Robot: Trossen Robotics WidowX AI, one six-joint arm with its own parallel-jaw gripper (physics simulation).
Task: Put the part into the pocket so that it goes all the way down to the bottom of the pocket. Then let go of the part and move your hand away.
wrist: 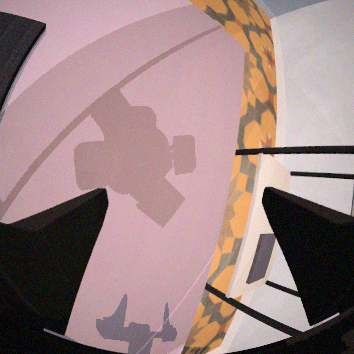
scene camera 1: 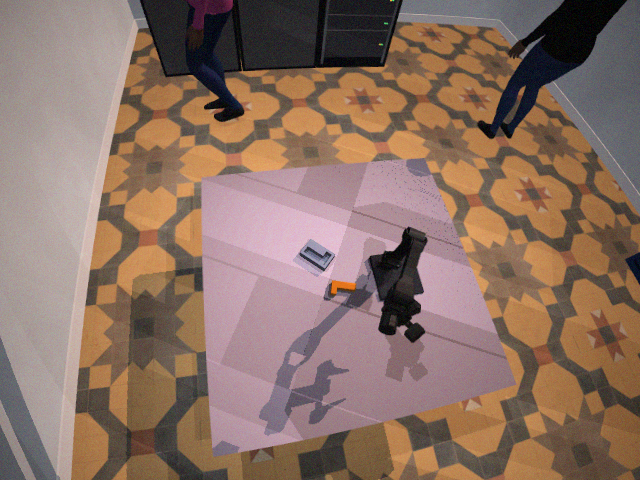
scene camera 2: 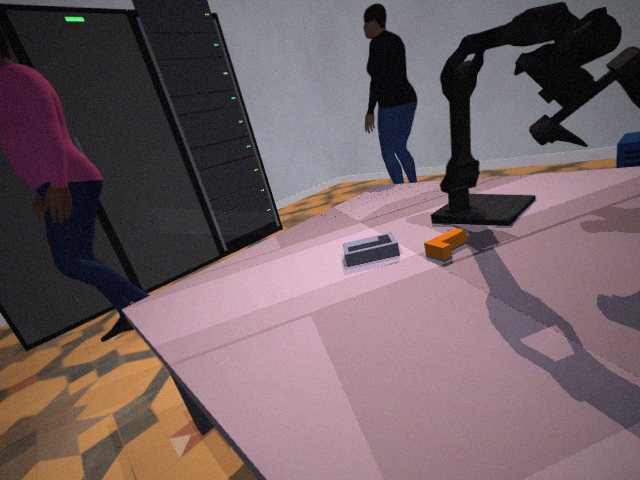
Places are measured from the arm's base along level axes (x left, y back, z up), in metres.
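Pixels of known places: gripper, between the fingertips: (wrist: 186, 195) (scene camera 2: 612, 127); arm's base, origin of its link: (scene camera 1: 386, 264) (scene camera 2: 459, 208).
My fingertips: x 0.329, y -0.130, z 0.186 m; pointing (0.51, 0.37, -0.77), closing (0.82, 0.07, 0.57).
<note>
Ahead of a thing's pixels: the offset from my fingertips to its top centre. Level surfaces: height alone.
The orange L-shaped part {dx -0.290, dy -0.112, dz -0.179 m} (scene camera 1: 344, 287) (scene camera 2: 445, 244) lies flat on the pink table, beside and apart from the grey block {dx -0.488, dy -0.162, dz -0.173 m} (scene camera 1: 319, 248) (scene camera 2: 373, 256). An L-shaped pocket is open in the block's top, and no part sits in it. The part's short leg is at its left end in scene camera 1. My gripper (scene camera 1: 402, 327) (scene camera 2: 615, 124) (wrist: 186, 195) is open and empty, high above the table on the far side of the base from the block. In scene camera 2, one finger is partly cut off by the frame edge. Part and block do not show in the wrist view.
The arm's dark base plate (scene camera 1: 381, 279) (scene camera 2: 483, 210) (wrist: 15, 55) stands beside the part on the pink table {dz -0.209 m} (scene camera 1: 242, 222) (scene camera 2: 248, 320) (wrist: 210, 125). Arm shadows cross the table. Two people and dark server cabinets (scene camera 1: 279, 33) (scene camera 2: 93, 103) stand beyond the table.
</note>
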